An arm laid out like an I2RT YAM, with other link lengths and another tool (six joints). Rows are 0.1 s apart.
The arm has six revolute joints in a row. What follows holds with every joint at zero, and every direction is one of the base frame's.
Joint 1 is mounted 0.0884 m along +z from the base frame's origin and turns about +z.
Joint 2 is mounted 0.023 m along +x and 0.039 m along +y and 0.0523 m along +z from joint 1 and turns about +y.
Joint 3 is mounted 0.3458 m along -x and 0.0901 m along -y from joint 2 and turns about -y.
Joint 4 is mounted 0.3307 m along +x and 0.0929 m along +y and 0.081 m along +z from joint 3 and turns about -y.
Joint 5 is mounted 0.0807 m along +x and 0.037 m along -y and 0.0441 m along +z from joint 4 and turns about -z.
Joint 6 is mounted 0.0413 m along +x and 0.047 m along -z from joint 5 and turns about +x.
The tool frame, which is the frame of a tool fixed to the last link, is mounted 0.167 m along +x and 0.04 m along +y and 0.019 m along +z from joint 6; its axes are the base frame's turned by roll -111.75, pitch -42.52 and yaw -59.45 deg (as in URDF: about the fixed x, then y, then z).
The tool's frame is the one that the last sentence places.
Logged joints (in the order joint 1, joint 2, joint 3, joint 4, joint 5, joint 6), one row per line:
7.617, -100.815, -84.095, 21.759, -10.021, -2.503
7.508, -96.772, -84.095, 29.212, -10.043, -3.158
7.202, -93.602, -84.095, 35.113, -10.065, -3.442
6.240, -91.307, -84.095, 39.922, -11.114, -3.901
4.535, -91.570, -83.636, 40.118, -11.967, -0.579
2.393, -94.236, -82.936, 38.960, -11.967, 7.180
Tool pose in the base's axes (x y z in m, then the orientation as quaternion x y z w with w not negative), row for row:
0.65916, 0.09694, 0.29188, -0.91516, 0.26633, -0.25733, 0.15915
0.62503, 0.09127, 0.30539, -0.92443, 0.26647, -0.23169, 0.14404
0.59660, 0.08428, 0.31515, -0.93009, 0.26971, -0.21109, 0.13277
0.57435, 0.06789, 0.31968, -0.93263, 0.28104, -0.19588, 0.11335
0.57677, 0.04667, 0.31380, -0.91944, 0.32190, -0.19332, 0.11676
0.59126, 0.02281, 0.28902, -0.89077, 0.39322, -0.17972, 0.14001
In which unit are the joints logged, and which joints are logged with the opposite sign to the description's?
The joints are logged in degrees. Opposite sign: joint 2, joint 3, joint 4, joint 5.
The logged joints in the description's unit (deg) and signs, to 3 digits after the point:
7.617, 100.815, 84.095, -21.759, 10.021, -2.503
7.508, 96.772, 84.095, -29.212, 10.043, -3.158
7.202, 93.602, 84.095, -35.113, 10.065, -3.442
6.240, 91.307, 84.095, -39.922, 11.114, -3.901
4.535, 91.570, 83.636, -40.118, 11.967, -0.579
2.393, 94.236, 82.936, -38.960, 11.967, 7.180

